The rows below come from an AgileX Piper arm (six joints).
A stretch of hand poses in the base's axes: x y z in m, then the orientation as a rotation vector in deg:
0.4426 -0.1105 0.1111 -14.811 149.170 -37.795
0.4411 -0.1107 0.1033 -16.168 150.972 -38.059
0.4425 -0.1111 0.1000 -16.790 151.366 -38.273
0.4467 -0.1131 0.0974 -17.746 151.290 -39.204
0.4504 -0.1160 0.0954 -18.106 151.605 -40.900
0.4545 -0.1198 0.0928 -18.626 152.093 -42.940
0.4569 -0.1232 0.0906 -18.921 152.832 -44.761
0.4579 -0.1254 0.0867 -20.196 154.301 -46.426
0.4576 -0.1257 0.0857 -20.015 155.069 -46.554
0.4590 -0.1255 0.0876 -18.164 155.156 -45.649
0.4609 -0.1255 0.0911 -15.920 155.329 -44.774
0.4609 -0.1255 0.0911 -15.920 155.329 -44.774
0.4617 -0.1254 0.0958 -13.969 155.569 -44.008
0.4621 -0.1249 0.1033 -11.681 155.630 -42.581
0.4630 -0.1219 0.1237 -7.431 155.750 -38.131
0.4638 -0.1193 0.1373 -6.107 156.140 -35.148
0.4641 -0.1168 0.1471 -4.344 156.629 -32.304
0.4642 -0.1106 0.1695 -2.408 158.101 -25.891
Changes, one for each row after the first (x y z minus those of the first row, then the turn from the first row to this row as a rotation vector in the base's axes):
-0.0015 -0.0002 -0.0078 -0.240 2.073 0.354
-0.0001 -0.0006 -0.0111 -0.455 2.631 0.609
0.0041 -0.0026 -0.0137 -1.265 2.932 1.055
0.0078 -0.0055 -0.0157 -2.464 3.559 0.844
0.0119 -0.0093 -0.0183 -3.899 4.456 0.612
0.0143 -0.0127 -0.0205 -5.109 5.512 0.211
0.0153 -0.0149 -0.0244 -6.277 7.495 0.264
0.0150 -0.0152 -0.0254 -6.247 8.183 -0.086
0.0164 -0.0150 -0.0235 -5.333 7.627 -1.082
0.0183 -0.0150 -0.0200 -4.366 7.080 -2.367
0.0183 -0.0150 -0.0200 -4.366 7.080 -2.367
0.0191 -0.0149 -0.0153 -3.512 6.712 -3.515
0.0195 -0.0144 -0.0078 -2.175 6.019 -4.706
0.0204 -0.0114 0.0126 1.545 4.593 -6.602
0.0212 -0.0088 0.0262 3.830 4.335 -6.980
0.0215 -0.0063 0.0360 6.097 4.156 -7.714
0.0216 -0.0001 0.0584 10.890 4.685 -8.154

